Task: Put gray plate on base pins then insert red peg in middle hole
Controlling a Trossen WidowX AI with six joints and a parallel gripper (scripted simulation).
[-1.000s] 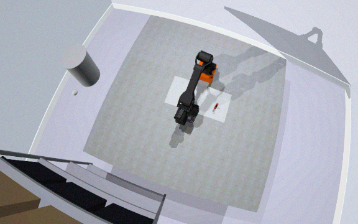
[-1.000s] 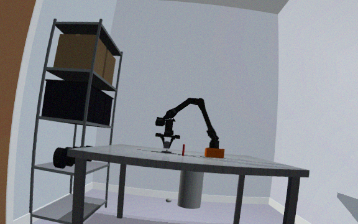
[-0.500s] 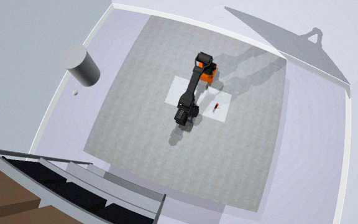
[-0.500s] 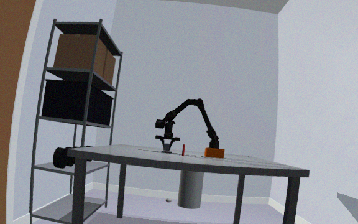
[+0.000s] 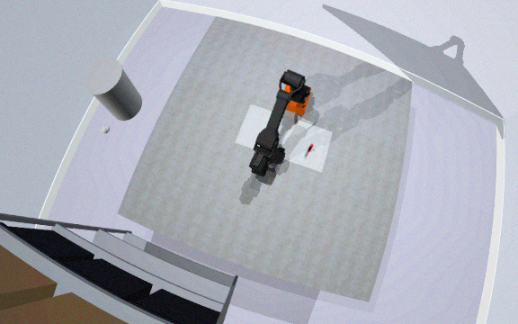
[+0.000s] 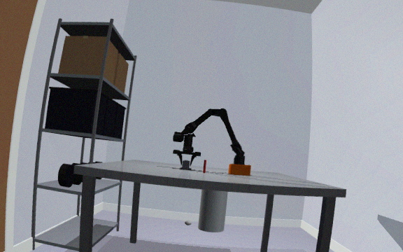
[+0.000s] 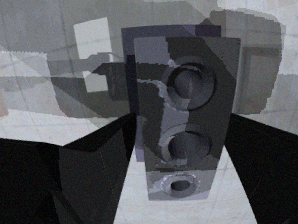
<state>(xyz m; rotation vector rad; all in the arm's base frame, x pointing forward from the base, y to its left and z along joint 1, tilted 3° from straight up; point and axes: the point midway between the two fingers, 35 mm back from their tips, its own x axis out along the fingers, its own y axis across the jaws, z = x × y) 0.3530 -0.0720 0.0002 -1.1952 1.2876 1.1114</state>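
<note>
Right now my gripper tip is 2 cm below the gray plate. The rest, counted from my gripper tip: red peg (19 cm to the left, 12 cm behind, 2 cm above); then dark base (2 cm below).
</note>
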